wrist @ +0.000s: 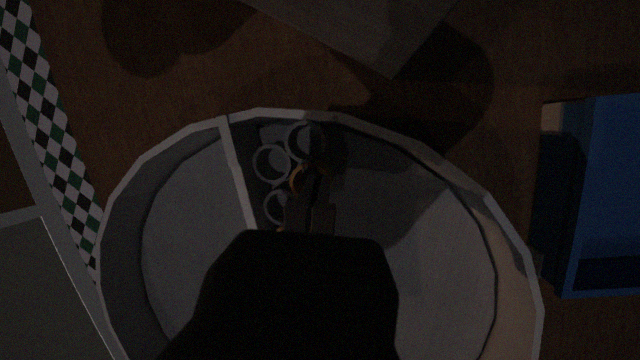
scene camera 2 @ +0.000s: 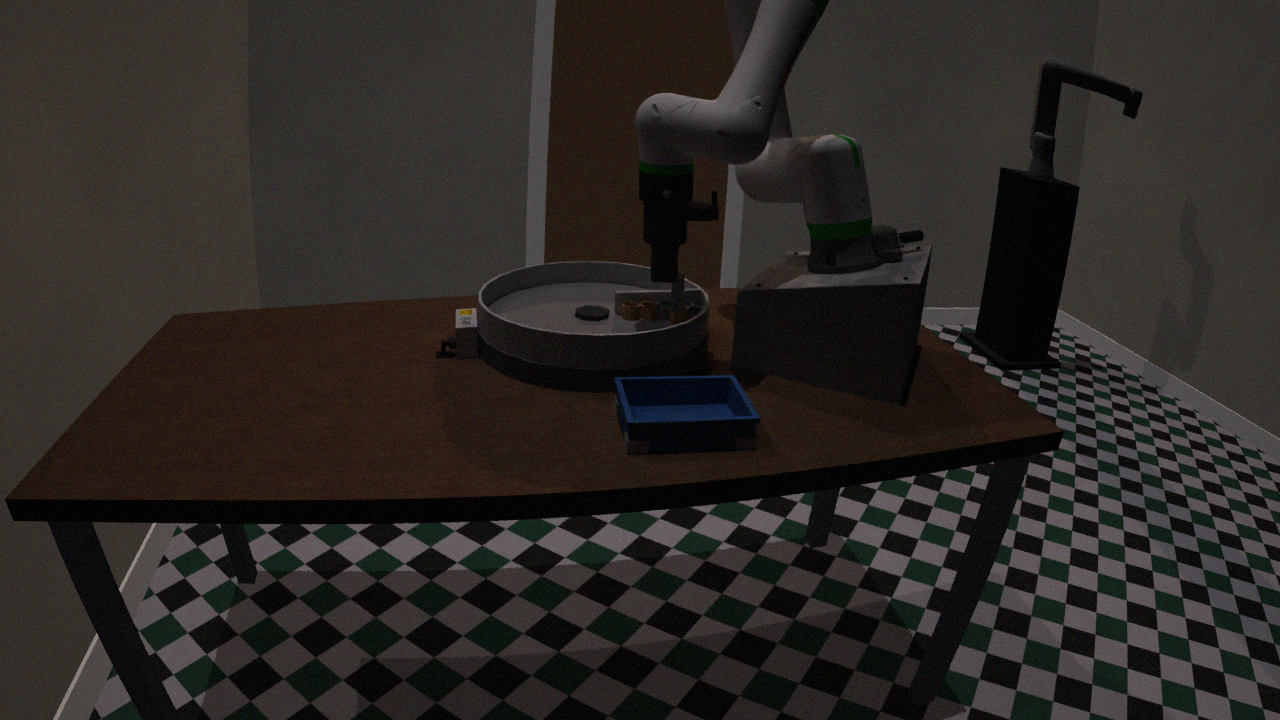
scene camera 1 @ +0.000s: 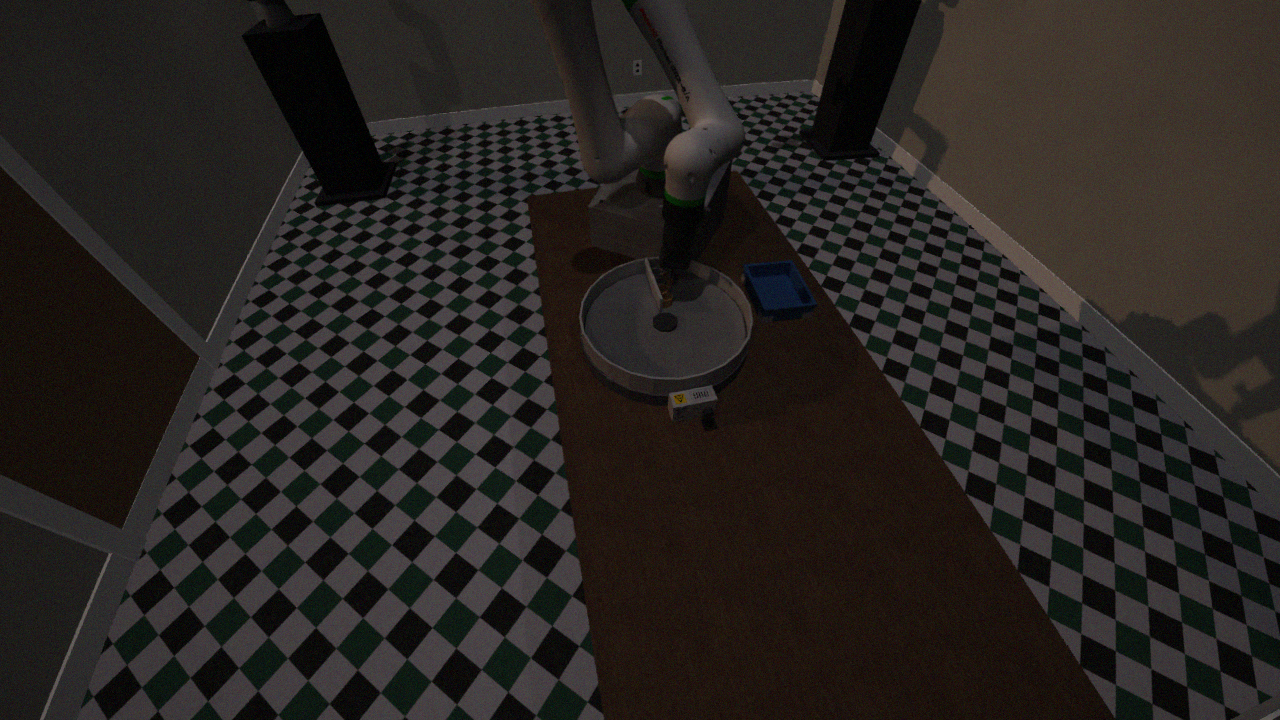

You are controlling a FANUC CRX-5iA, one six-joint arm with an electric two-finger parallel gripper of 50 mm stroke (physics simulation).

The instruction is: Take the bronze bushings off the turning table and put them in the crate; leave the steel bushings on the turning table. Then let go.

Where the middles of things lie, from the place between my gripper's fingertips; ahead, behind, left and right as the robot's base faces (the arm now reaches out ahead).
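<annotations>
Counted from my hand: grey turning table (scene camera 1: pixel 682 356), 17 cm ahead of it, 5 cm to the right of it, 3 cm below it; blue crate (scene camera 2: pixel 659 413), 29 cm to the left of it, 5 cm ahead of it, 5 cm below it.
</annotations>
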